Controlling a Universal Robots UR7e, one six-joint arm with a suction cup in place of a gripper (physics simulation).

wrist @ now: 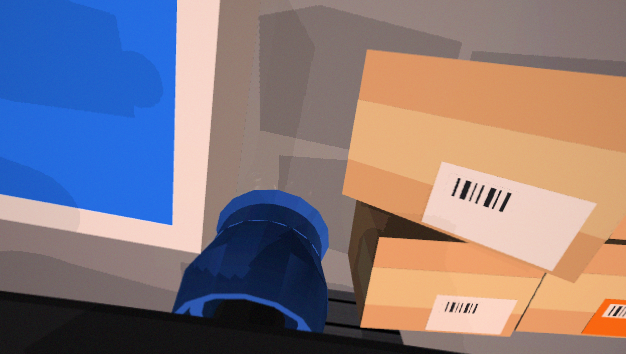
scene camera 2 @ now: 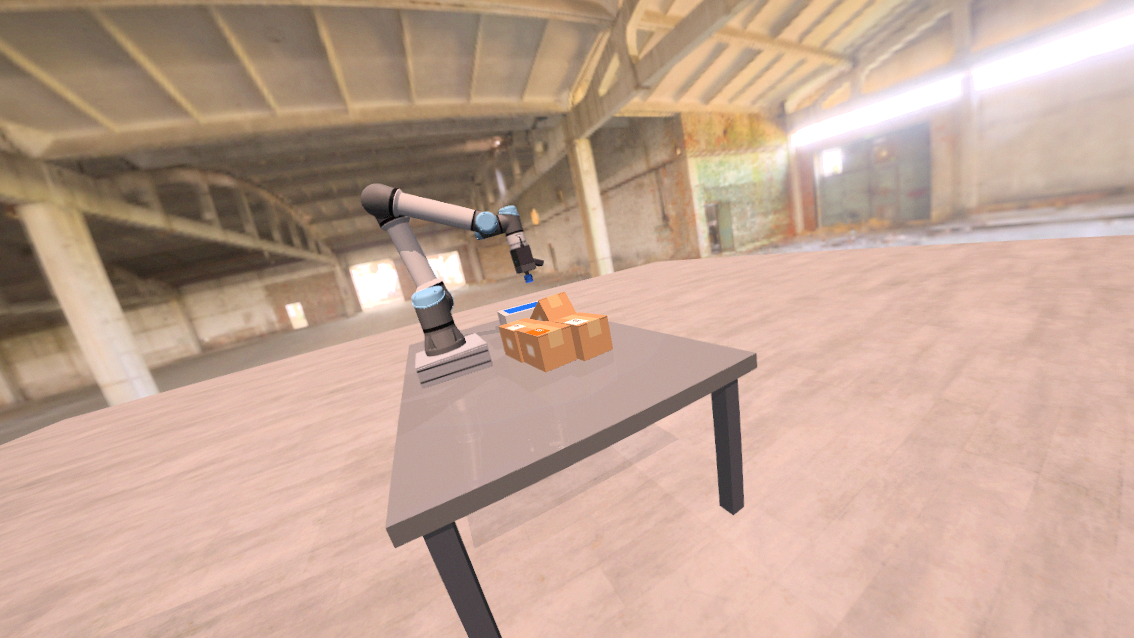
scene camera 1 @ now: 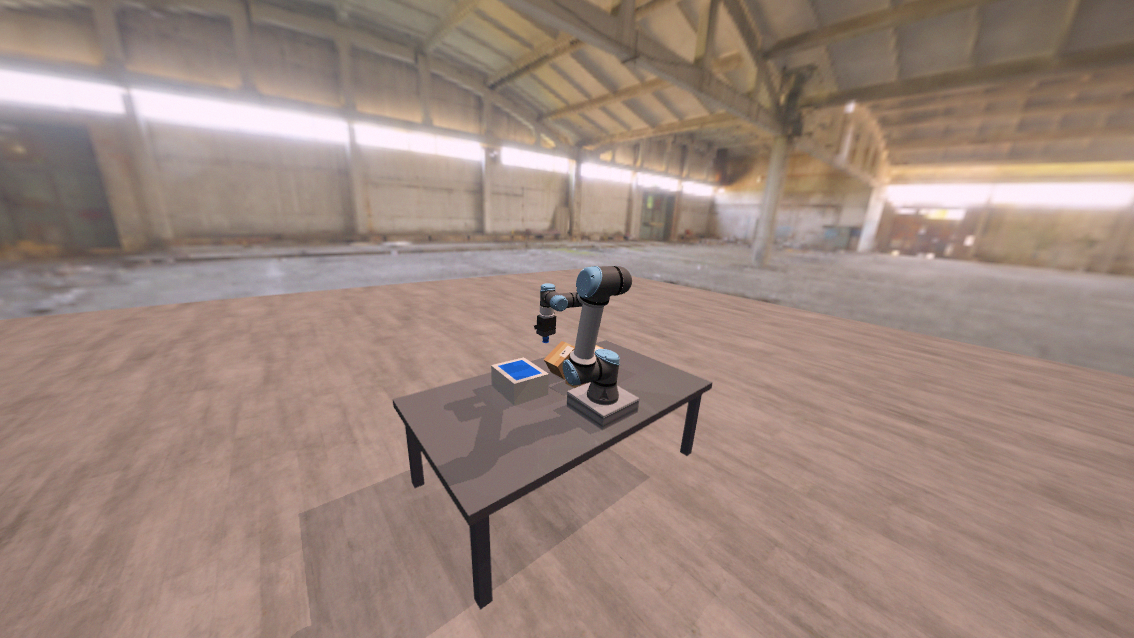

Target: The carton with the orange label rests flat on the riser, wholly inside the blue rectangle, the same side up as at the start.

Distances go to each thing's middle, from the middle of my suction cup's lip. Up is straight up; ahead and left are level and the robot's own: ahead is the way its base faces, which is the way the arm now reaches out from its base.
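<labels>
Riser (scene camera 1: 519, 381) in sight: 10 mm ahead of my suction cup, 160 mm to the left of it, 190 mm below it.
</labels>
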